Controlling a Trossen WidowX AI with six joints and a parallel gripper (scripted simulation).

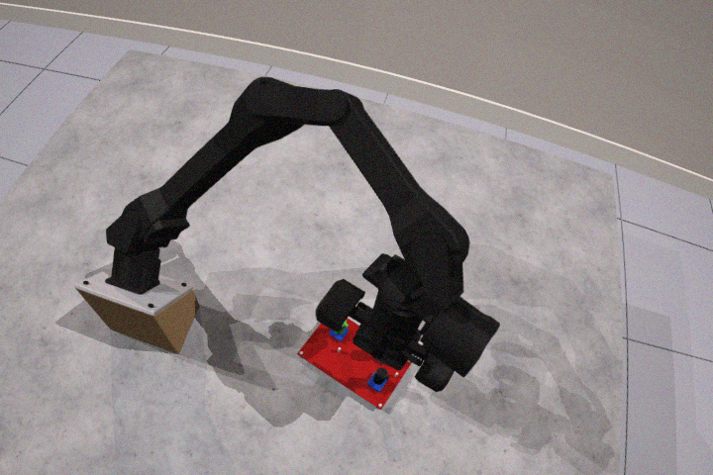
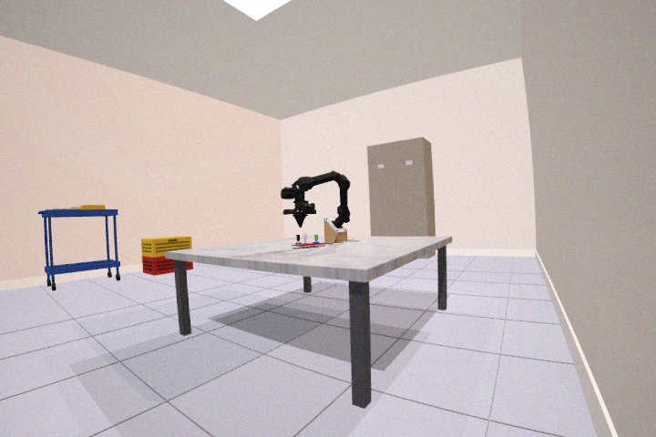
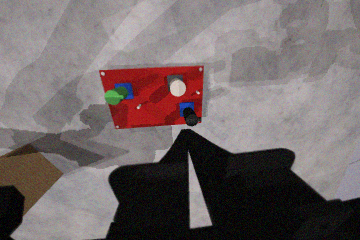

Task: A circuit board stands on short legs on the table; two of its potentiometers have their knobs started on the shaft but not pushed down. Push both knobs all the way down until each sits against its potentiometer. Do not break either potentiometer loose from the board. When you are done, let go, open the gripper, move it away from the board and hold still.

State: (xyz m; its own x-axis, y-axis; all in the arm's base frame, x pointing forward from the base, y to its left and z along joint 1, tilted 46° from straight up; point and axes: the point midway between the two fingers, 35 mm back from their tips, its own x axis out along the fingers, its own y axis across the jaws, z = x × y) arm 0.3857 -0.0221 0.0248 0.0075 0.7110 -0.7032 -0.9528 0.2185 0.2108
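My gripper tip is 1 cm short of the black knob, 1 cm to the left of it and 6 cm above it. The rest, counted from my gripper tip: green knob: 7 cm behind, 6 cm to the left, 6 cm below.
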